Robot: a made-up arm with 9 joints.
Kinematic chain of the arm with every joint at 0, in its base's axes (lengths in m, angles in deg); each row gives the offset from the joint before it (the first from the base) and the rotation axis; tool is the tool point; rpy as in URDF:
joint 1: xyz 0 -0.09 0.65 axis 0.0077 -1 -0.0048
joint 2: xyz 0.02 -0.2 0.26 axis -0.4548 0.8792 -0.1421
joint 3: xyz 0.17 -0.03 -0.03 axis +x
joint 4: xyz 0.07 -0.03 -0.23 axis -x
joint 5: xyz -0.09 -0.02 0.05 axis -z
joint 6: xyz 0 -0.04 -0.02 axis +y
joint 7: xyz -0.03 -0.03 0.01 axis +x
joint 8: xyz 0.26 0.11 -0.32 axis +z
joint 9: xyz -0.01 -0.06 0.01 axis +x
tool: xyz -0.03 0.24 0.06 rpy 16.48 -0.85 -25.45
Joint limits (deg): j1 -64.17..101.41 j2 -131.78..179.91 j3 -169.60..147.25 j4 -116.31..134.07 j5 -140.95..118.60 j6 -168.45..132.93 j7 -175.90..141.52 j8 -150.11..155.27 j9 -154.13..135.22
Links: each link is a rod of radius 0.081 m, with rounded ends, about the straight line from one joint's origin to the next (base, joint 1, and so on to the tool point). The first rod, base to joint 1, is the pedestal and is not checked.
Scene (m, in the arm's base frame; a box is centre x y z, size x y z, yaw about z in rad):
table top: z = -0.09
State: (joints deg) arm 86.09 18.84 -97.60 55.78 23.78 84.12 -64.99 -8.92 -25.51
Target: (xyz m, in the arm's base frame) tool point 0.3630 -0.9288 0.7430
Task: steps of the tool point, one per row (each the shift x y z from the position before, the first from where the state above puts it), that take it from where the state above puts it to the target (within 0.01 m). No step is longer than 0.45 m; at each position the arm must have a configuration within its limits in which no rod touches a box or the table.
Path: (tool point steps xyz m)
1: -0.0573 0.1789 0.2825
2: 0.1432 0.0884 0.3477
3: 0.3361 -0.0474 0.2408
4: 0.3925 -0.1801 -0.0005
5: 0.2505 -0.2545 -0.2496
6: -0.0331 -0.2315 -0.3654

